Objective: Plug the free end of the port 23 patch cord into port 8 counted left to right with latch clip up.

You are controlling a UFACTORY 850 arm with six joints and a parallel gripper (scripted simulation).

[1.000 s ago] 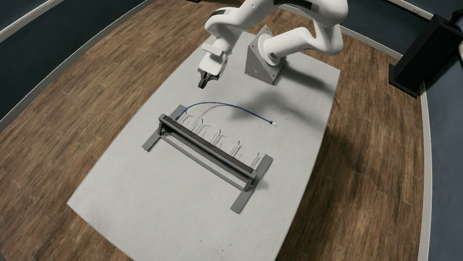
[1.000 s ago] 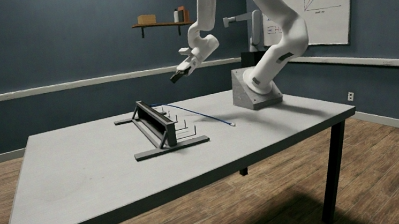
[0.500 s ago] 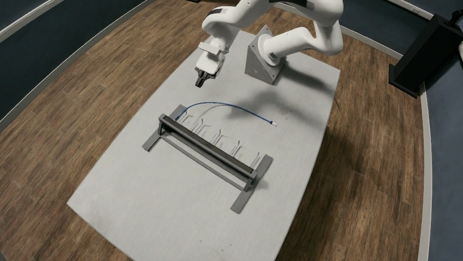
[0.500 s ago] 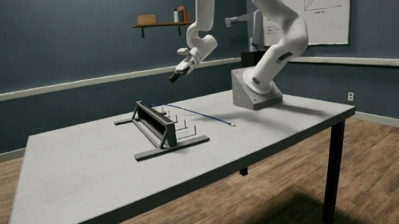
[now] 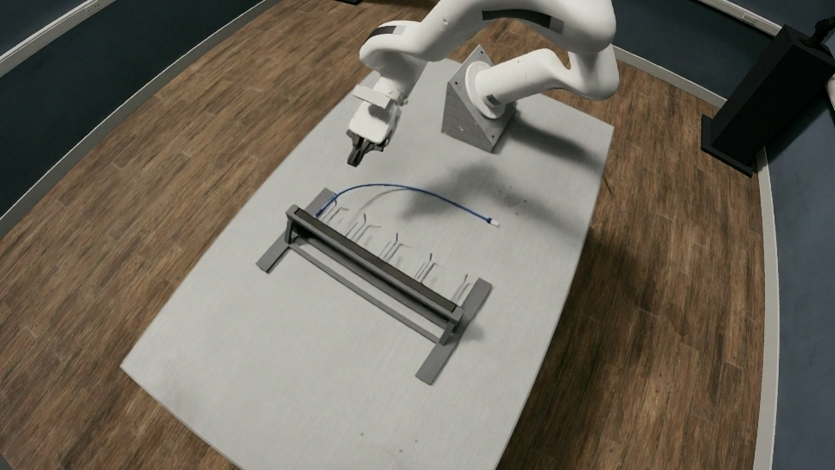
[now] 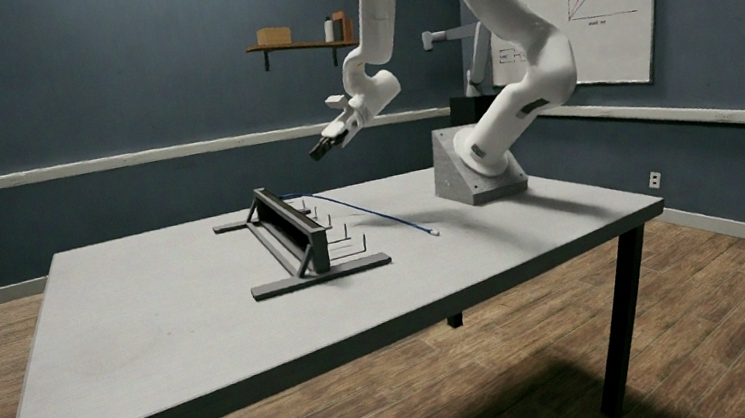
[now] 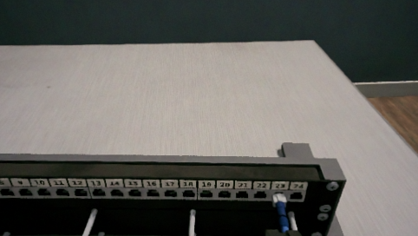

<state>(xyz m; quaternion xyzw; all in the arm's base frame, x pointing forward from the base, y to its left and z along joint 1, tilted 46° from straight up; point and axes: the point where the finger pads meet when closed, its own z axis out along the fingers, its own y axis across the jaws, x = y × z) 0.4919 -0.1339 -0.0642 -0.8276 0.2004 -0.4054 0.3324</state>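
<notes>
Right now my hand is 130 mm past the white plug, 340 mm to the right of it and 180 mm above it.
</notes>
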